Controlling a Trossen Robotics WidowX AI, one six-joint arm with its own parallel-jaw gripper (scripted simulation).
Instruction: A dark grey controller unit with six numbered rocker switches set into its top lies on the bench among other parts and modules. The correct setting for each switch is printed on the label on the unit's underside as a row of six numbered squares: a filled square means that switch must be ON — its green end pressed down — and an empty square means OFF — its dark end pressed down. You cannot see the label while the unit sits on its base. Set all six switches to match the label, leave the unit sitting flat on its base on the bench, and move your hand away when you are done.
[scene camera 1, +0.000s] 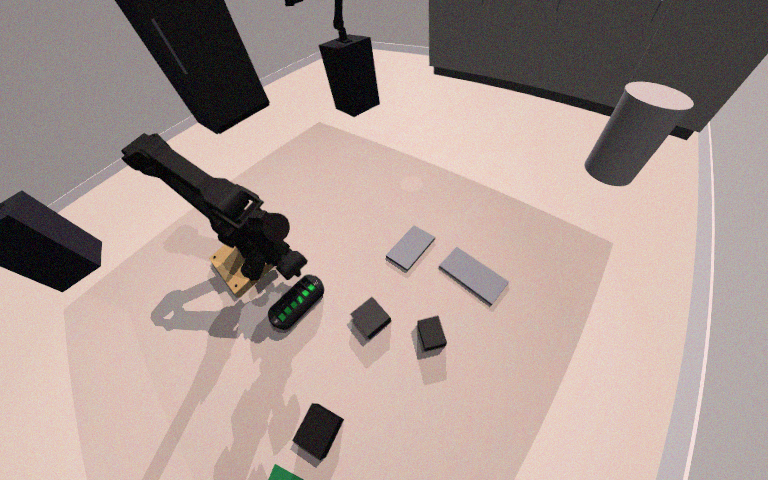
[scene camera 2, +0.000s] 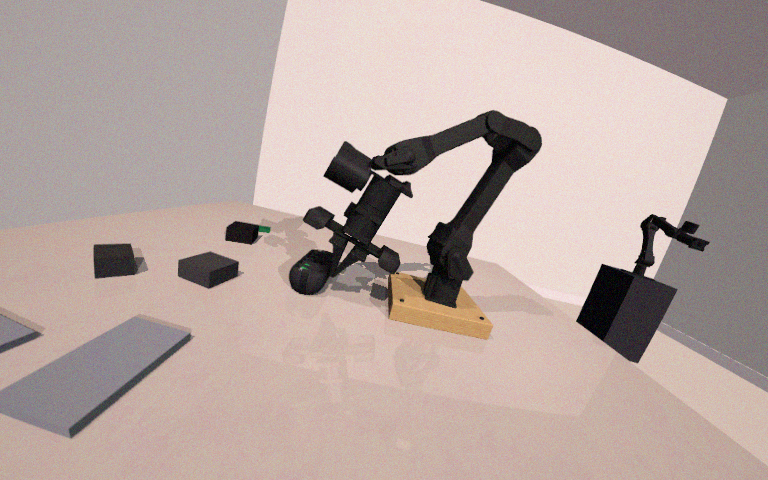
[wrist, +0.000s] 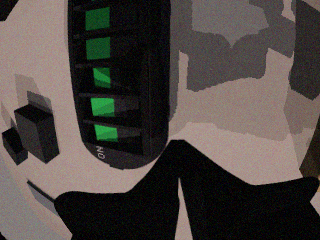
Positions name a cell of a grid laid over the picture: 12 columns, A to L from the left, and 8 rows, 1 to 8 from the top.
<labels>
The gripper shows in scene camera 1 (E5), in scene camera 2 (F5) and in the wrist view (G5).
</labels>
